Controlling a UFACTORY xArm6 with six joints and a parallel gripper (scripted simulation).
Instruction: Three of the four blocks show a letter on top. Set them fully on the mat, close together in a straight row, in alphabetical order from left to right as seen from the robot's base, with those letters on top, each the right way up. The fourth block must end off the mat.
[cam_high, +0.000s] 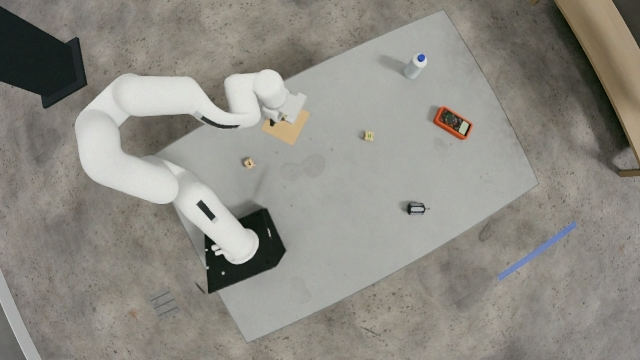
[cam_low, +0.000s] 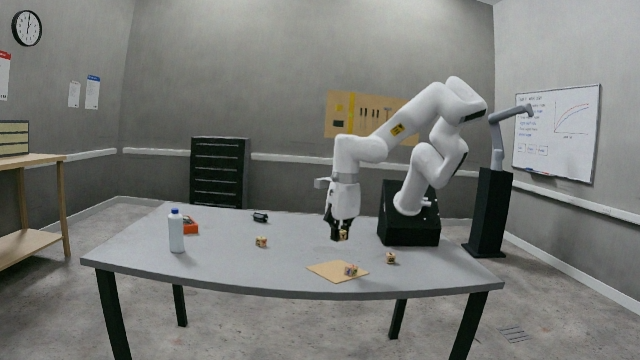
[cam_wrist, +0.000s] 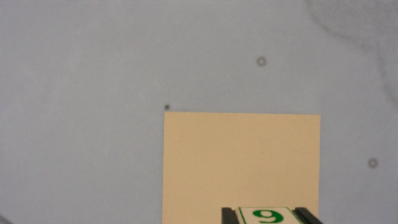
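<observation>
Right now my hand is 1 cm past the tan mat and 12 cm above it. Also, from my hand: white bottle: 53 cm ahead, 2 cm to the left, 6 cm below; then orange multimeter: 61 cm ahead, 24 cm to the right, 11 cm below; then small black object: 35 cm ahead, 49 cm to the right, 11 cm below.
</observation>
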